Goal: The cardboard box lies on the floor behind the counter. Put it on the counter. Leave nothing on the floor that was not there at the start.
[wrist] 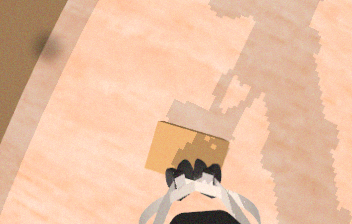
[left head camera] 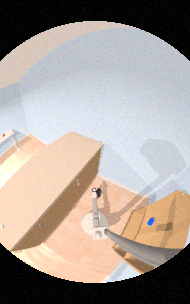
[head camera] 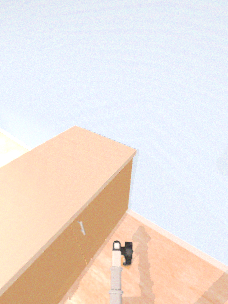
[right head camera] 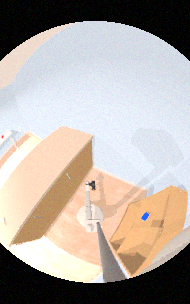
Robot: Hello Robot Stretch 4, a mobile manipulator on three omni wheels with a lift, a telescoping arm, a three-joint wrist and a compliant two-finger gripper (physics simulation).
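Places are measured from the robot's base along level axes (x right, y ahead, z up), in centimetres.
Pixels of known places: gripper, fingertip midpoint: (wrist: 191, 171) (left head camera: 96, 196) (head camera: 126, 264) (right head camera: 92, 189).
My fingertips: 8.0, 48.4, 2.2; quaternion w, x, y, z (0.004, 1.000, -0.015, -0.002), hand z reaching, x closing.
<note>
For each thing: its top centre in the pictures, then the offset to it from my fingertips, as dx, dy, dz. "pt": a spot on its surface instead. Level surfaces: height alone.
- cardboard box at its top centre: (wrist: 186, 155) -0.3, +2.0, +0.0
- counter at its surface level: dz +86.0
- wooden open cabinet at a spot on its surface: (right head camera: 175, 200) pt +61.9, -51.4, +101.0
The cardboard box (wrist: 172, 142) lies on the floor in the wrist view, tilted a little in the picture, partly in shadow. My gripper (wrist: 191, 171) (head camera: 128, 260) (left head camera: 98, 192) (right head camera: 92, 185) is shut, its black fingertips close together. They overlap the near edge of the box in the wrist view and the box is much wider than the gap, so it is not between them. I cannot tell whether the tips touch it. The counter (head camera: 75, 175) (left head camera: 55, 175) (right head camera: 45, 175) stands left of the gripper, its top well above it.
The counter's side and base (wrist: 22, 55) show at the upper left of the wrist view. A wooden open cabinet (left head camera: 176, 202) (right head camera: 175, 200) stands at the right with a blue object (left head camera: 151, 221) (right head camera: 145, 216). A wall (head camera: 170, 100) rises beyond the counter's end.
</note>
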